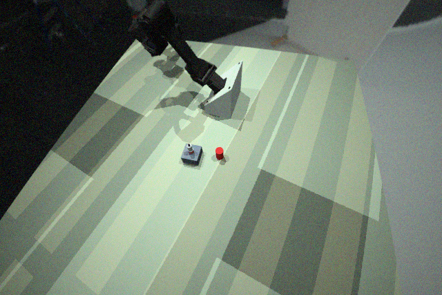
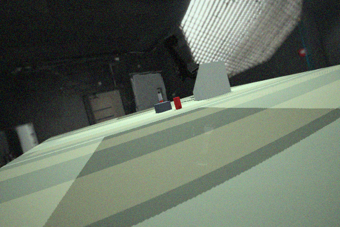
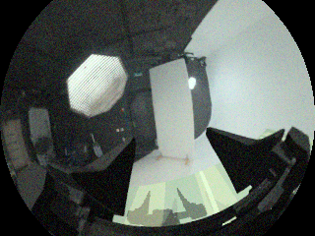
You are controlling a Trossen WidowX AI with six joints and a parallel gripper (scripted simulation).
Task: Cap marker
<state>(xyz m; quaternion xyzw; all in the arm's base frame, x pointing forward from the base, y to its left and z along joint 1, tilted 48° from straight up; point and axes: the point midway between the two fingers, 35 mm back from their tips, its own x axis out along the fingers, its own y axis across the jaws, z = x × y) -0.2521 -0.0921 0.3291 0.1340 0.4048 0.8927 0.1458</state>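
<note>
My gripper tip is 560 mm short of the red cap, 340 mm to the right of it and 210 mm above it. From my gripper tip the other things lie so: block: 580 mm ahead, 240 mm to the left, 220 mm below.
</note>
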